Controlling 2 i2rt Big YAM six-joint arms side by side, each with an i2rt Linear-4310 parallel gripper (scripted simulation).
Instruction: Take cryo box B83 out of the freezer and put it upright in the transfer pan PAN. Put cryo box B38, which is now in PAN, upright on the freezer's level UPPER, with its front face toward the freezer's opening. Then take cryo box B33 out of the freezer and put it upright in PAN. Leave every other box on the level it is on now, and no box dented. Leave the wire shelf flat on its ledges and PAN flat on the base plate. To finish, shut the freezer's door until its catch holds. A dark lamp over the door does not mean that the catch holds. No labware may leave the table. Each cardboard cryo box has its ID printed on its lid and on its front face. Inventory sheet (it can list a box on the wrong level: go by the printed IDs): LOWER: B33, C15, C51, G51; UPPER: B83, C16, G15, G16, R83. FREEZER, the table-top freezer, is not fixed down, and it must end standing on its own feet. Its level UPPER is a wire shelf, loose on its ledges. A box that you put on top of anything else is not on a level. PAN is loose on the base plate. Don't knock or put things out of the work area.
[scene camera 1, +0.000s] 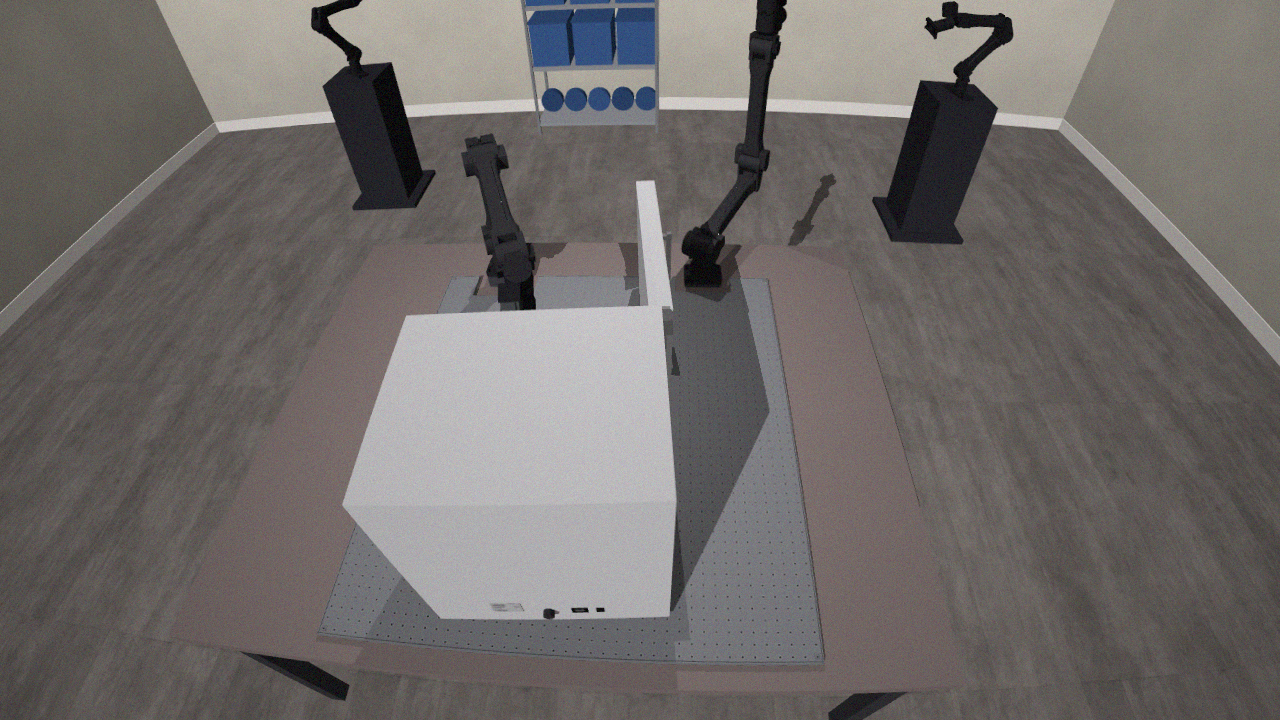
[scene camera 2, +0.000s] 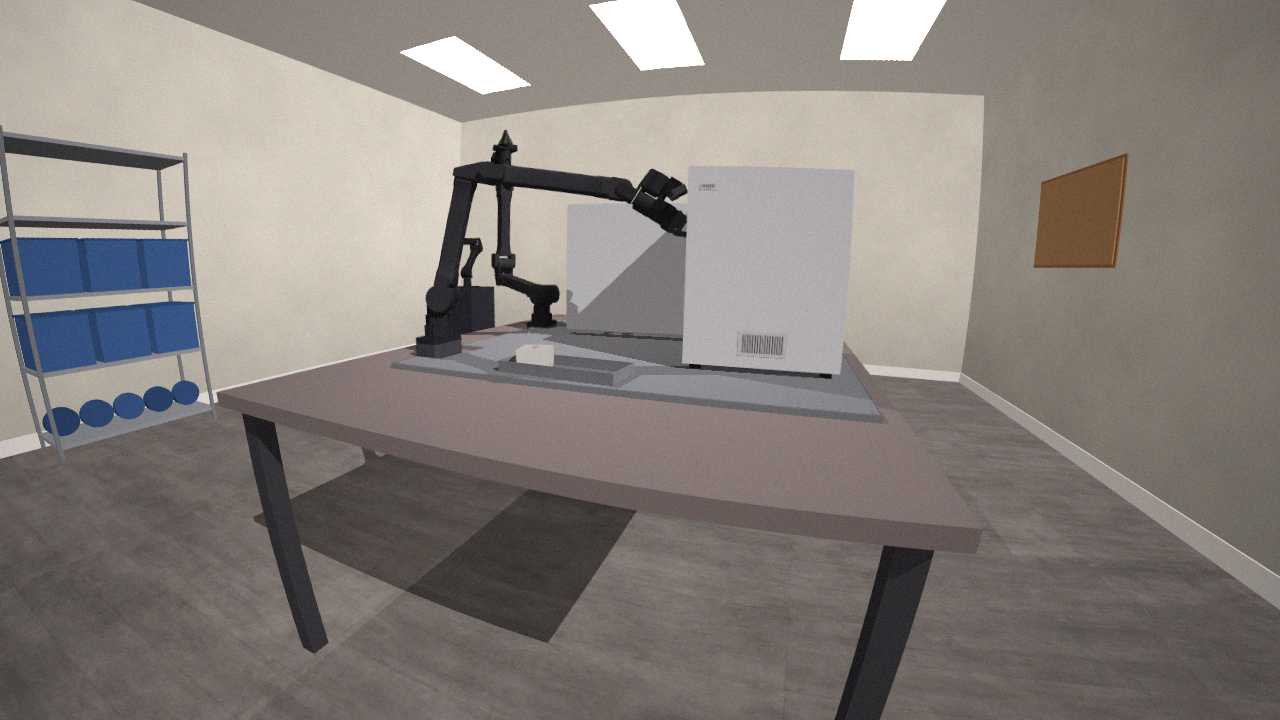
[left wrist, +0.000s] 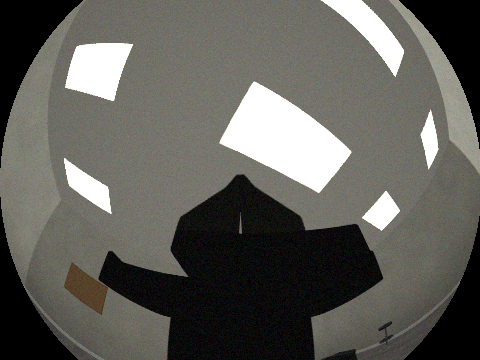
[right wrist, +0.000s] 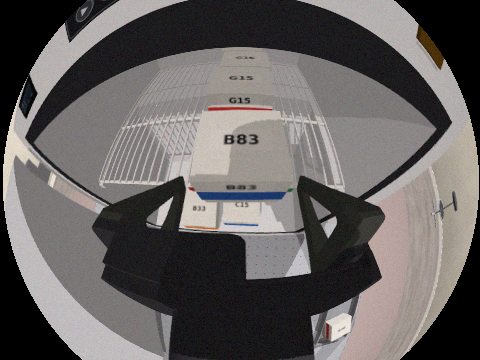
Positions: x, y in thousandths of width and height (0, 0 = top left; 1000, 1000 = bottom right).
In view: my left gripper (left wrist: 501, 504), my right gripper (right wrist: 503, 507), a freezer (scene camera 1: 403, 642), a transfer pan (scene camera 2: 468, 516) and a red-fronted cryo box (scene camera 2: 415, 492).
The freezer shows as well in scene camera 2 (scene camera 2: 600, 347). The left wrist view misses the freezer: it is out of frame. Scene camera 1 misses the transfer pan, which is hidden by the freezer.
